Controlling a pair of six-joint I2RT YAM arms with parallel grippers.
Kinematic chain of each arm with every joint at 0, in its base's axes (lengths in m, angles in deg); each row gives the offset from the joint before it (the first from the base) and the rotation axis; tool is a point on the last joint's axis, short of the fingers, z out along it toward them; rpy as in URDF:
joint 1: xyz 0 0 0.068 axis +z
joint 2: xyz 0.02 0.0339 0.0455 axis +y
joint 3: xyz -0.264 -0.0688 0 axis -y
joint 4: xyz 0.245 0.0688 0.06 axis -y
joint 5: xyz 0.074 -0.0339 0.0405 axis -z
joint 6: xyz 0.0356 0 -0.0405 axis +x
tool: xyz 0 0 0 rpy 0 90 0
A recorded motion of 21 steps. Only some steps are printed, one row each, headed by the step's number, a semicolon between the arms.
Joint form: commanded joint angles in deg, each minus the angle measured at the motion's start. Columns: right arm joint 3, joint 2, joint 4, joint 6, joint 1, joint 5; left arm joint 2, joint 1, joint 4, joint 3, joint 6, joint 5.
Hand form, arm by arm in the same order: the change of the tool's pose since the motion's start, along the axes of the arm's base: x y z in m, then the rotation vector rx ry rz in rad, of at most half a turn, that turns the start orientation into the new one. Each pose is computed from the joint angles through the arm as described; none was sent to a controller.
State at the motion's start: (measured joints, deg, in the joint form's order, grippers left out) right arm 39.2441 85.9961 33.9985 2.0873 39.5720 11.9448; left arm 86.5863 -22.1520 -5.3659 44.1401 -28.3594 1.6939
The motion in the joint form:
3: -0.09 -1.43 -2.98 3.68 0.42 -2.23; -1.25 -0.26 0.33 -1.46 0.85 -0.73
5: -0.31 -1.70 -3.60 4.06 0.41 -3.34; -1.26 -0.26 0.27 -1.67 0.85 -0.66
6: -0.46 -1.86 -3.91 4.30 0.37 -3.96; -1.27 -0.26 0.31 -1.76 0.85 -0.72
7: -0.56 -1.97 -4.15 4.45 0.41 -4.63; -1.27 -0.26 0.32 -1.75 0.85 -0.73
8: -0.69 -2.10 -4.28 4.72 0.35 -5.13; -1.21 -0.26 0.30 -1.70 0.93 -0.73
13: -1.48 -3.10 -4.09 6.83 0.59 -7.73; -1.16 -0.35 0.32 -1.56 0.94 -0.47
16: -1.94 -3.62 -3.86 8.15 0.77 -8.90; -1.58 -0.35 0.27 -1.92 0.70 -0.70
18: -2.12 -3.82 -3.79 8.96 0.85 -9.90; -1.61 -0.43 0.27 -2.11 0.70 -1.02
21: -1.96 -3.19 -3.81 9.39 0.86 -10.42; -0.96 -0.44 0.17 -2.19 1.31 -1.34
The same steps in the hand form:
3: -0.0053 0.0004 0.0014 0.0436 0.0578 0.0303; -0.0059 0.0015 -0.0011 0.0170 -0.0096 -0.0070
5: -0.0067 0.0000 0.0003 0.0462 0.0722 0.0470; -0.0067 0.0017 -0.0022 0.0179 -0.0051 -0.0078
6: -0.0074 -0.0004 -0.0003 0.0483 0.0802 0.0556; -0.0069 0.0019 -0.0025 0.0189 -0.0047 -0.0071
7: -0.0082 -0.0002 -0.0007 0.0500 0.0869 0.0668; -0.0069 0.0019 -0.0025 0.0189 -0.0051 -0.0070
8: -0.0087 -0.0007 -0.0010 0.0541 0.0926 0.0729; -0.0067 0.0018 -0.0025 0.0199 -0.0050 -0.0080
13: -0.0134 -0.0008 -0.0001 0.0962 0.1145 0.1125; -0.0064 0.0010 -0.0020 0.0162 -0.0056 -0.0128
16: -0.0161 -0.0009 0.0004 0.1211 0.1267 0.1302; -0.0080 0.0018 -0.0019 0.0163 -0.0057 -0.0070
18: -0.0174 -0.0006 0.0005 0.1361 0.1367 0.1452; -0.0087 0.0019 -0.0028 0.0212 -0.0047 -0.0046
21: -0.0164 0.0007 -0.0018 0.1384 0.1495 0.1514; -0.0085 0.0019 -0.0064 0.0371 0.0043 -0.0092

